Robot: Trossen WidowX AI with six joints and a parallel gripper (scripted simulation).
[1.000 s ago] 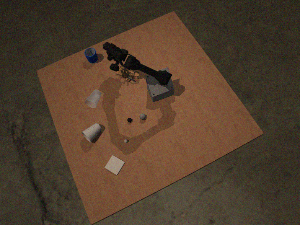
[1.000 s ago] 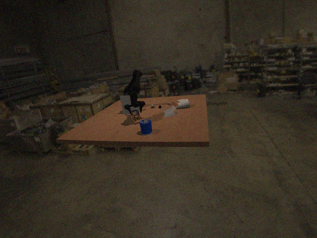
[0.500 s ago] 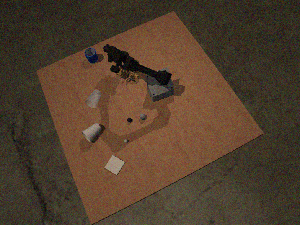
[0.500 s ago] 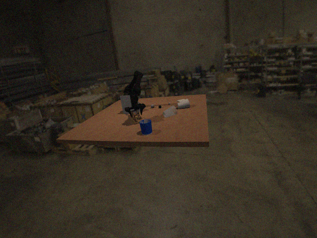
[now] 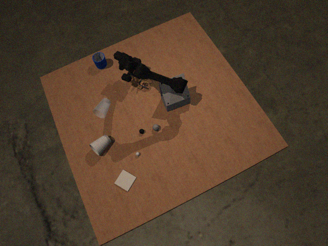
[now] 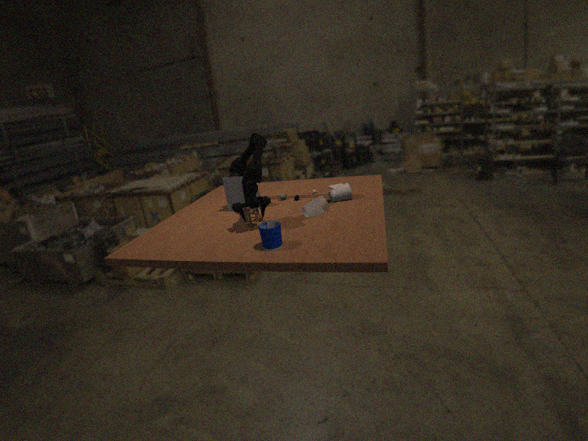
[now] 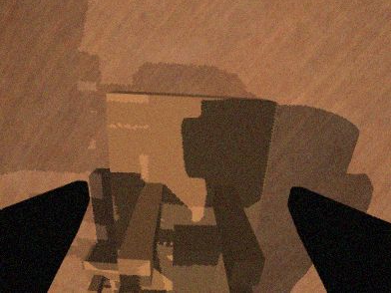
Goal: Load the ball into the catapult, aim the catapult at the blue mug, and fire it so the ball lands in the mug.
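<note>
The black ball lies 60 mm ahead of my gripper tip, 420 mm to the left of it and 20 mm below it. The rest, counted from my gripper tip: blue mug (200 mm ahead, 200 mm to the right, 10 mm below); then grey ball (40 mm behind, 430 mm to the left, 10 mm below); then wooden catapult (50 mm behind, 60 mm to the left, 20 mm above).
</note>
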